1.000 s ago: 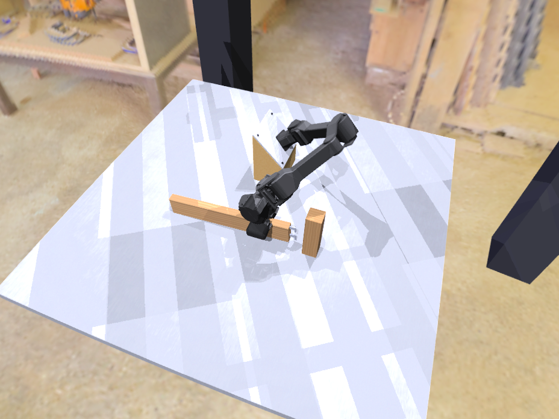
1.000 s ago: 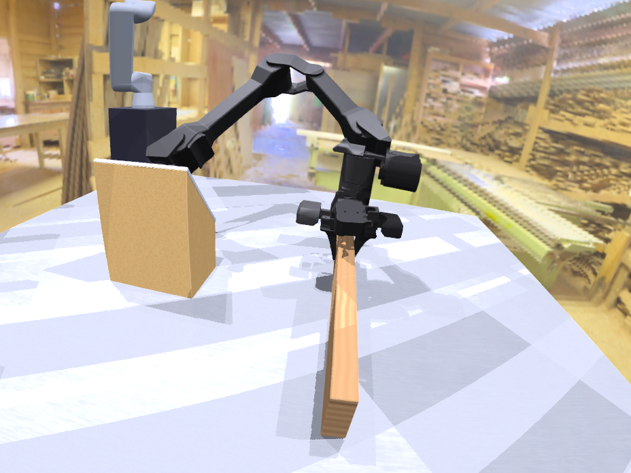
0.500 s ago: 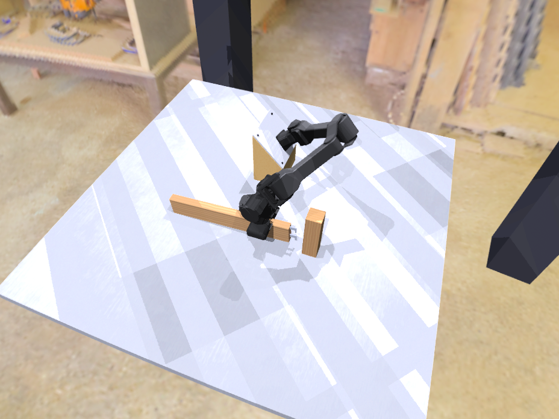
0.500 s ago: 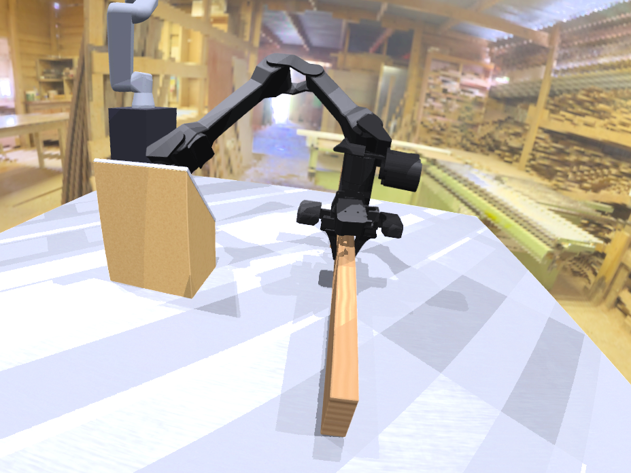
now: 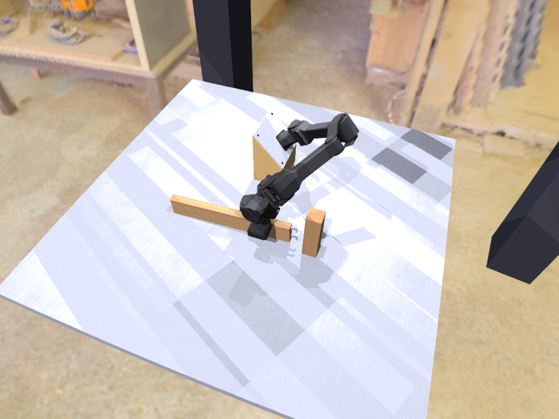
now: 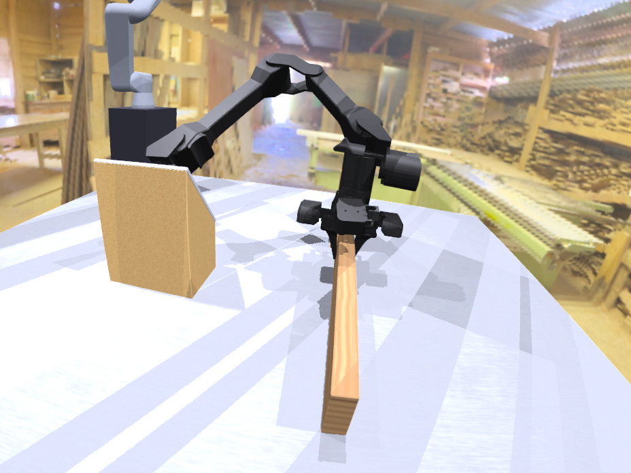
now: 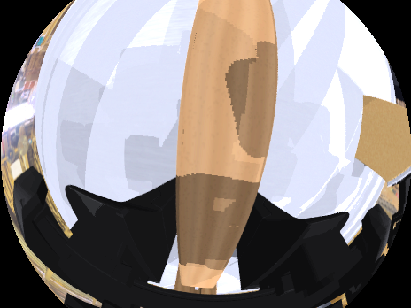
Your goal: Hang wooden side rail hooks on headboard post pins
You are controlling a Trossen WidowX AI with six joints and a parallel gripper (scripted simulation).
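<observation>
Right now the headboard post is 20 mm behind my gripper tip, 150 mm to the left of it and 40 mm above it.
</observation>
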